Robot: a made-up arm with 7 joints. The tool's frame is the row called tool. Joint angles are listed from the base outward. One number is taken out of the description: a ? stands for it. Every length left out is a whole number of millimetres.
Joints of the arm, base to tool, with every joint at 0 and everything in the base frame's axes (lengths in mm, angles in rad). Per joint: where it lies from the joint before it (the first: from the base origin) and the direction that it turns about. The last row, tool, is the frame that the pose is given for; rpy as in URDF.
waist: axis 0 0 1 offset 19 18 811
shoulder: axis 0 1 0 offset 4 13 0
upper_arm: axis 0 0 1 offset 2 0 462
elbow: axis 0 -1 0 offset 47 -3 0
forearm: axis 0 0 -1 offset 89 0 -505
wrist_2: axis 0 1 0 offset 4 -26 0
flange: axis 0 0 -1 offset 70 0 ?
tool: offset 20 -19 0 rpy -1.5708 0 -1.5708
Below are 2 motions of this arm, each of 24 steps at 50 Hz.
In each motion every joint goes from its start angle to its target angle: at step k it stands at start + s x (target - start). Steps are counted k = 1, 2, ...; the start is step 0. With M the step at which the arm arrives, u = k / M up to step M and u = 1 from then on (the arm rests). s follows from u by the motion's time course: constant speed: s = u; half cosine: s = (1 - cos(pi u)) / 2; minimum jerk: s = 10 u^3 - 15 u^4 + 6 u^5.
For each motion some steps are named. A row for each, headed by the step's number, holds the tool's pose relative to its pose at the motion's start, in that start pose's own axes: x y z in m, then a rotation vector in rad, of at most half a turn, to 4 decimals.
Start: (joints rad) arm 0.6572 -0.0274 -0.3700 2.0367 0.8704 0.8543 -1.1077
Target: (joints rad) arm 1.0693 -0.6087 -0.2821 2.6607 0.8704 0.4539 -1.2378
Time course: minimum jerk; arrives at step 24
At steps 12, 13, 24:
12: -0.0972 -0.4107 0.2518 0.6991 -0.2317 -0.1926
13: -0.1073 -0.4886 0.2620 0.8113 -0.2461 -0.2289
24: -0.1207 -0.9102 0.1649 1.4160 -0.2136 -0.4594

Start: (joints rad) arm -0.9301 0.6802 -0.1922 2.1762 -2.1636 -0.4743 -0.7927
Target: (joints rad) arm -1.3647 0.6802 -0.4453 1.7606 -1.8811 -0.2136 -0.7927
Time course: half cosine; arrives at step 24
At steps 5, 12, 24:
5: -0.0605 -0.0010 0.0134 0.0041 0.0509 0.0823
12: -0.2915 -0.0469 0.0805 0.0072 0.2520 0.4130
24: -0.5471 -0.1989 0.2012 -0.0129 0.5141 0.8605

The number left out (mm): -130
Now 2 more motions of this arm.
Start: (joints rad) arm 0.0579 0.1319 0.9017 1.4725 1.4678 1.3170 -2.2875
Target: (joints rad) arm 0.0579 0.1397 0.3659 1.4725 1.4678 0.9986 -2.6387
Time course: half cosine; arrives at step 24
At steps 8, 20, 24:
8: 0.0218 -0.0910 -0.0315 -0.1391 -0.0689 -0.1602
20: 0.0201 -0.3586 -0.0766 -0.5936 -0.2359 -0.5258
24: 0.0150 -0.3851 -0.0775 -0.6436 -0.2495 -0.5554

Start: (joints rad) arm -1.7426 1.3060 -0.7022 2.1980 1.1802 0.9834 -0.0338
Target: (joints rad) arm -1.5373 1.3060 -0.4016 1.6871 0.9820 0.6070 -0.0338
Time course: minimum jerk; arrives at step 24
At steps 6, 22, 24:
6: 0.0074 0.0259 -0.0218 -0.0135 0.0102 -0.0223
22: 0.0730 0.2109 -0.2809 -0.1704 -0.0345 -0.2667
24: 0.0734 0.2117 -0.2826 -0.1715 -0.0355 -0.2682

